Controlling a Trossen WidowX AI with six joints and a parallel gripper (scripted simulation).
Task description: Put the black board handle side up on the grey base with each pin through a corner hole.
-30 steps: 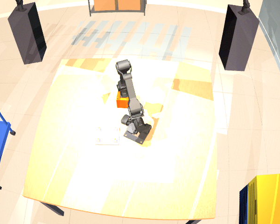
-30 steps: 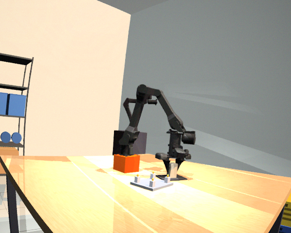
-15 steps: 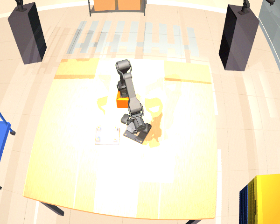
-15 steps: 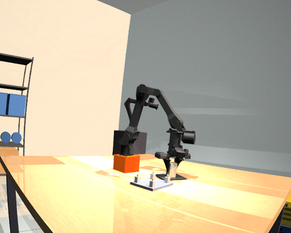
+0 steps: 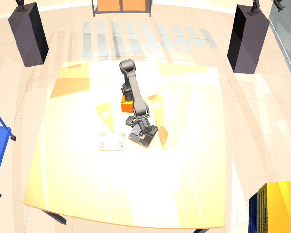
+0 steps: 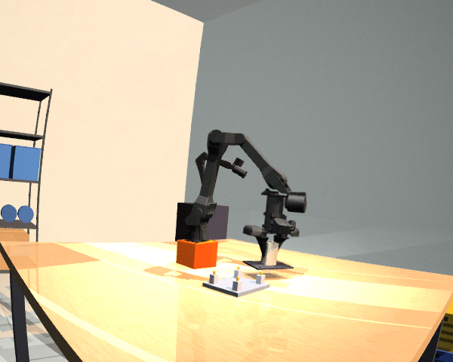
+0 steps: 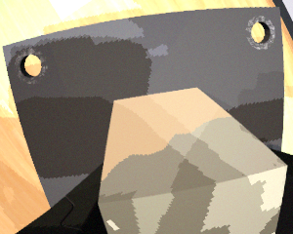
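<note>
My gripper tip is 10 mm short of the grey base, 190 mm to the left of it and 70 mm above it. Also, from my gripper tip: black board (10 mm below).
</note>
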